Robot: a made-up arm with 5 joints. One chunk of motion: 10 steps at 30 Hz.
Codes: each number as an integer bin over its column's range. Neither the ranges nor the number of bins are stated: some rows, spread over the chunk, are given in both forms.
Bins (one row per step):
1: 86 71 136 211 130 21
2: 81 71 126 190 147 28
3: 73 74 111 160 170 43
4: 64 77 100 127 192 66
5: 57 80 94 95 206 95
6: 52 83 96 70 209 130
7: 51 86 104 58 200 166
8: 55 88 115 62 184 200
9: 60 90 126 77 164 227
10: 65 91 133 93 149 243
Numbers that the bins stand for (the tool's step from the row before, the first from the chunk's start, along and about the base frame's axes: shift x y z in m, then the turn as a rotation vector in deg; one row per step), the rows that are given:
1: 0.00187 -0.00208 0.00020 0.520 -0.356 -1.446
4: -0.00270 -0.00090 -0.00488 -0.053 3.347 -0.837
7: -0.00540 0.00086 -0.00432 -0.524 3.825 0.516
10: -0.00249 0.00184 -0.00022 -0.285 0.779 1.558
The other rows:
2: 0.00084 -0.00208 -0.00121 0.376 0.660 -1.351
3: -0.00083 -0.00149 -0.00333 0.172 2.033 -1.148
5: -0.00415 -0.00031 -0.00573 -0.272 4.183 -0.445
6: -0.00519 0.00027 -0.00545 -0.442 4.363 0.029
8: -0.00457 0.00125 -0.00276 -0.497 2.869 0.976
9: -0.00353 0.00165 -0.00121 -0.395 1.675 1.341

